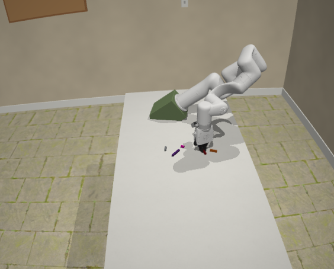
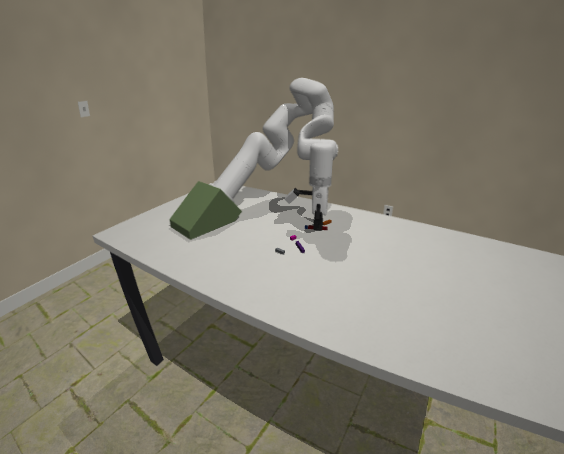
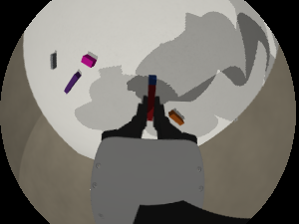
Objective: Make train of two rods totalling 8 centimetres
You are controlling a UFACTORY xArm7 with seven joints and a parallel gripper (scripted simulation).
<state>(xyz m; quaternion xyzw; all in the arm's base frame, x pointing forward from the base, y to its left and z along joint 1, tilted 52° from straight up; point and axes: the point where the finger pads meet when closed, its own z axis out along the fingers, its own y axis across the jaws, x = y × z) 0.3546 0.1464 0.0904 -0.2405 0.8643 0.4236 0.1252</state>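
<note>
Right now the red rod is 20 mm below my hand. From my hand the other things lie so: magenta rod: 20 mm behind, 120 mm to the right, 20 mm below; then orange rod: 60 mm to the left, 20 mm below; then blue rod: 40 mm behind, 20 mm to the right, 20 mm below.
</note>
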